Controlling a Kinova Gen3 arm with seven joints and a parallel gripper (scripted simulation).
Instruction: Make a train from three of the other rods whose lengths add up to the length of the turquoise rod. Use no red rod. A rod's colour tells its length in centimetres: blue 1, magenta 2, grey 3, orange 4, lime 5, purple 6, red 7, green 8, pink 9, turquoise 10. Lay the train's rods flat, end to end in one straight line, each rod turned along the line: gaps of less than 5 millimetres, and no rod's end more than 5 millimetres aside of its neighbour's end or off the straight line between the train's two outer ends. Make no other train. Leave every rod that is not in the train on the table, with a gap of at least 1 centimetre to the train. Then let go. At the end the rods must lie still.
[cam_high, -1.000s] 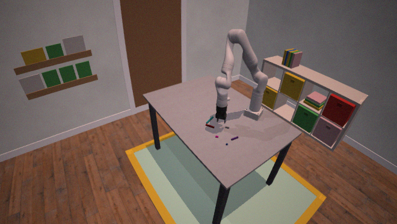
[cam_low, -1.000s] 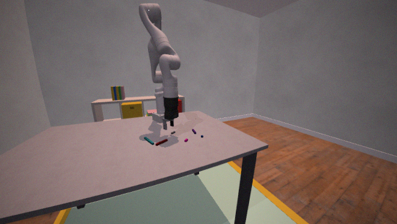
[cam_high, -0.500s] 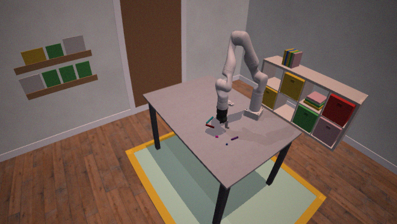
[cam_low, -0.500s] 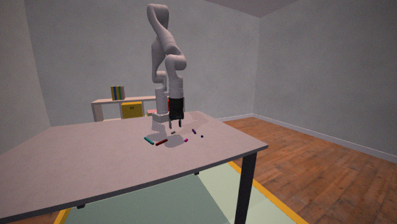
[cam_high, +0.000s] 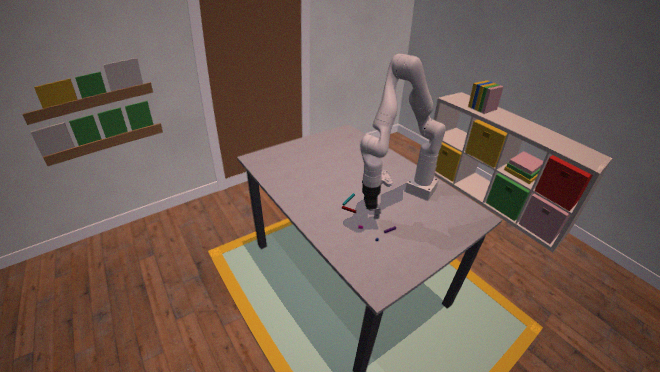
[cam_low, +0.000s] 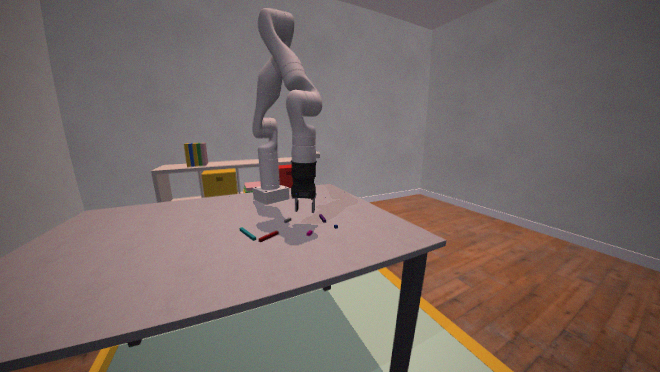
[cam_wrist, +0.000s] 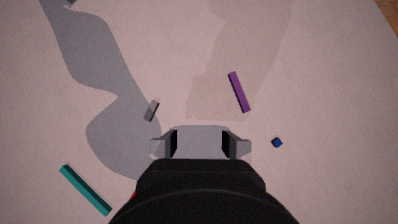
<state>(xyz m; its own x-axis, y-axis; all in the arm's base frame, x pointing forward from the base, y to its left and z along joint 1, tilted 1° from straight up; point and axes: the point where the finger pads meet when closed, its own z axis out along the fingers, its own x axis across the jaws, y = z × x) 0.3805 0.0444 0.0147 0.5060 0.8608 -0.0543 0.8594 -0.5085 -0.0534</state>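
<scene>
My hand is 60 mm short of the blue rod, 90 mm to the right of it and 70 mm above it. Also, from my hand: grey rod (70 mm behind, 40 mm to the right, 70 mm below); then magenta rod (70 mm ahead, 10 mm to the right, 70 mm below); then purple rod (30 mm behind, 80 mm to the left, 70 mm below).
</scene>
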